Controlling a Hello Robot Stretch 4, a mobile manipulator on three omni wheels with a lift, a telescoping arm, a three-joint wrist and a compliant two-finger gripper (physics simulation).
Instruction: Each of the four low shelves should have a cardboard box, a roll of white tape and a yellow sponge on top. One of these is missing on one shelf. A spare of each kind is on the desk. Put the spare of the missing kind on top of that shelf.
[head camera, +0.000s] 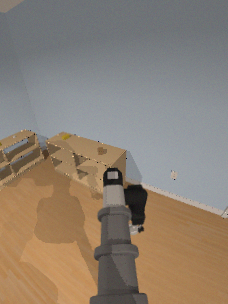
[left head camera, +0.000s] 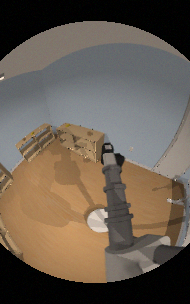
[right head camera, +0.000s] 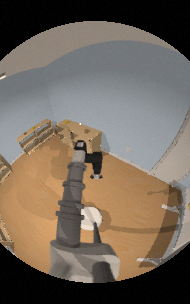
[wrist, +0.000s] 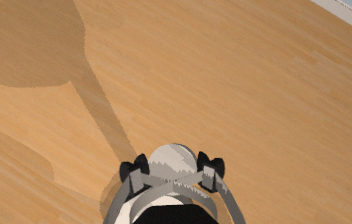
In view: my gripper (wrist: 171, 165) and a roll of white tape (wrist: 173, 161).
